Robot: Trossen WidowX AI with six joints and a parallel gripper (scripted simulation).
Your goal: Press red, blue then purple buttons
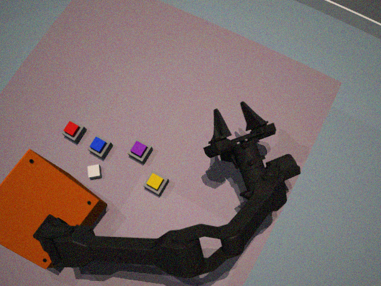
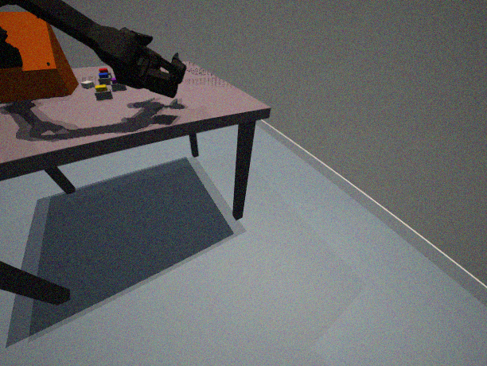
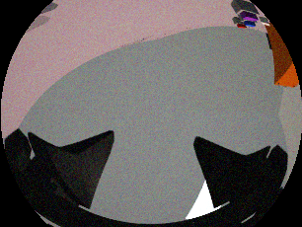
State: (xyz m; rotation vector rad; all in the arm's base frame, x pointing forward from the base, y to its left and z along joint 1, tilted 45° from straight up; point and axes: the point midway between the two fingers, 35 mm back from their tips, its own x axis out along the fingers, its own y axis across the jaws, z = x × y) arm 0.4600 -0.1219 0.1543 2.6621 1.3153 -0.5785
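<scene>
The red button lies 25 cm behind my gripper tip, 34 cm to the left of it and 13 cm below it. Round my gripper tip: blue button: 24 cm behind, 25 cm to the left, 13 cm below; purple button: 19 cm behind, 15 cm to the left, 13 cm below; yellow button: 23 cm behind, 6 cm to the left, 13 cm below.
</scene>
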